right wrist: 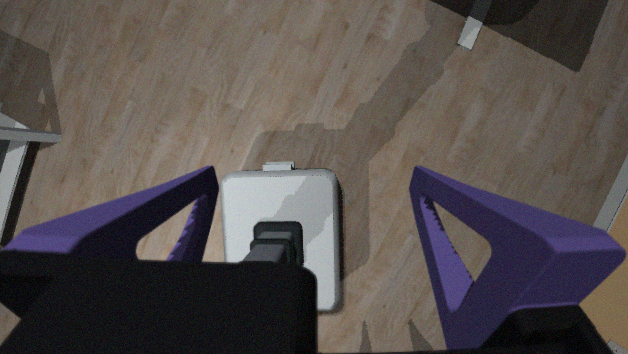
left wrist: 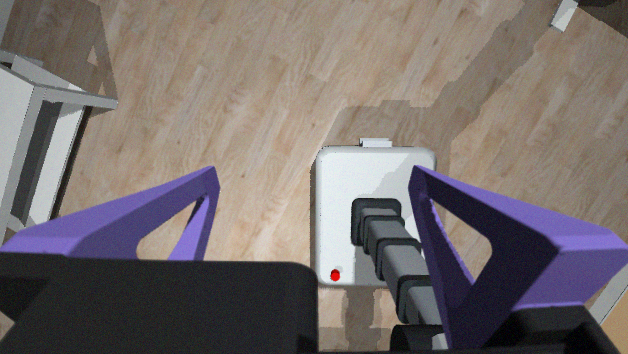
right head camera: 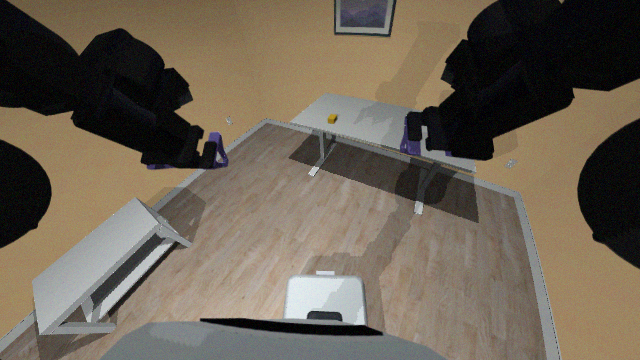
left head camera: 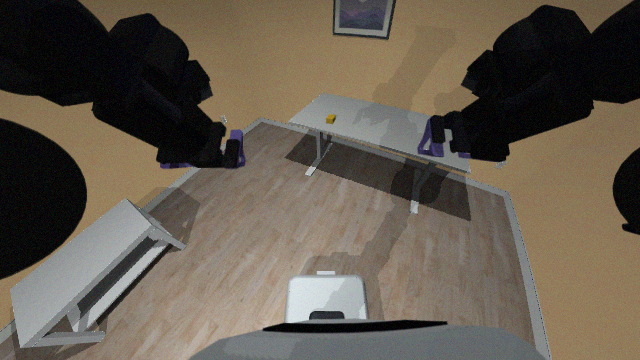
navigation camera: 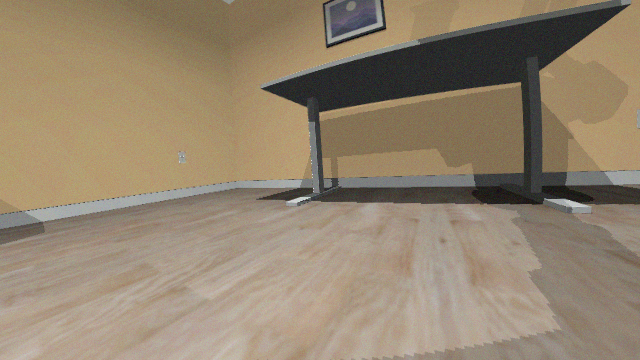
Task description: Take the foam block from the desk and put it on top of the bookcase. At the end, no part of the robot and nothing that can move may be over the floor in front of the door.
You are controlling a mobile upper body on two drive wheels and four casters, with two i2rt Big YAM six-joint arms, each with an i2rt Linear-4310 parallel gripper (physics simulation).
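Places are measured from the left arm's base along level axes (x ahead, y left, z up), in millimetres.
Where they show: left gripper, fingertip midpoint: (left wrist: pixel 313 176) (right head camera: pixel 207 163) (left head camera: pixel 222 162); right gripper, fingertip midpoint: (right wrist: pixel 314 176) (right head camera: pixel 423 151) (left head camera: pixel 439 152).
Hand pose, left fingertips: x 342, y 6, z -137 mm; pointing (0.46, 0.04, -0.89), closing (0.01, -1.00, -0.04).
Note:
After its pixels a point has its place.
The foam block (left head camera: pixel 330 119) @[x 1437, y -280, z -649 mm] (right head camera: pixel 332 118) @[x 1445, y -287, z -645 mm], small and yellow-orange, lies on the white desk (left head camera: pixel 310 112) @[x 1657, y -94, z -690 mm] (right head camera: pixel 312 112) @[x 1660, y -93, z -690 mm] (navigation camera: pixel 425 65) @[x 1315, y -775, z -715 mm], near its left end in both head views. My left gripper (left head camera: pixel 207 161) (right head camera: pixel 190 161) (left wrist: pixel 313 176) @[x 342, y 6, z -137 mm] is open and empty, left of the desk in the head views. My right gripper (left head camera: pixel 450 151) @[x 357, y -445, z -125 mm] (right head camera: pixel 430 150) @[x 357, y -445, z -125 mm] (right wrist: pixel 314 176) @[x 357, y -445, z -125 mm] is open and empty; it overlaps the desk's right part in the head views, apart from the block. The bookcase and the door do not show in these views.
A low white table (left head camera: pixel 75 265) @[x 212, y 1567, z -960 mm] (right head camera: pixel 95 255) @[x 252, y 1535, z -960 mm] (left wrist: pixel 15 110) @[x 472, y 1210, z -960 mm] with a lower shelf stands at the left. My white base (left head camera: pixel 305 295) @[x 193, y -91, z -1150 mm] (right head camera: pixel 302 295) @[x 189, y -81, z -1150 mm] (left wrist: pixel 335 200) @[x 92, y -50, z -1150 mm] (right wrist: pixel 240 200) @[x 198, y -63, z -1150 mm] is on the wood floor. A framed picture (left head camera: pixel 364 15) @[x 2039, y -591, z 69 mm] (navigation camera: pixel 354 20) @[x 2045, y -580, z 57 mm] hangs above the desk.

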